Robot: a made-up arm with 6 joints. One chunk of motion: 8 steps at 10 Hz.
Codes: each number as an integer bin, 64 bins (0 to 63) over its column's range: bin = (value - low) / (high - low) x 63, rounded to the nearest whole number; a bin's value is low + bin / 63 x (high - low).
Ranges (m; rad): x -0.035..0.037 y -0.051..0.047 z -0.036..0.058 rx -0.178..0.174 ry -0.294..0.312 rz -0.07..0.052
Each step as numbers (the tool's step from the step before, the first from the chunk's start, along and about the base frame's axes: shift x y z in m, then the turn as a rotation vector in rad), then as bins.
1 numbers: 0.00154 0.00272 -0.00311 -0.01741 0.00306 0.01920
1 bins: 32 35 22 29 31 46
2 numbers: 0.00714 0.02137 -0.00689 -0.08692 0.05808 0.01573
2 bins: 37 47 20 16 37 44
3 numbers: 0.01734 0.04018 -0.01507 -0.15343 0.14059 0.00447
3 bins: 46 59 14 4 45 38
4 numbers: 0.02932 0.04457 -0.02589 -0.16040 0.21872 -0.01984
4 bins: 56 61 7 3 53 26
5 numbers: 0.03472 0.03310 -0.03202 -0.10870 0.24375 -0.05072
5 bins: 61 54 3 12 56 10
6 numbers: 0.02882 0.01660 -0.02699 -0.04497 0.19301 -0.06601
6 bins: 56 43 6 24 51 2
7 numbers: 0.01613 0.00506 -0.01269 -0.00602 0.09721 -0.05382
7 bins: 45 36 16 31 41 8
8 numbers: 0.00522 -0.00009 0.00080 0.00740 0.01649 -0.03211
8 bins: 35 33 25 33 32 20
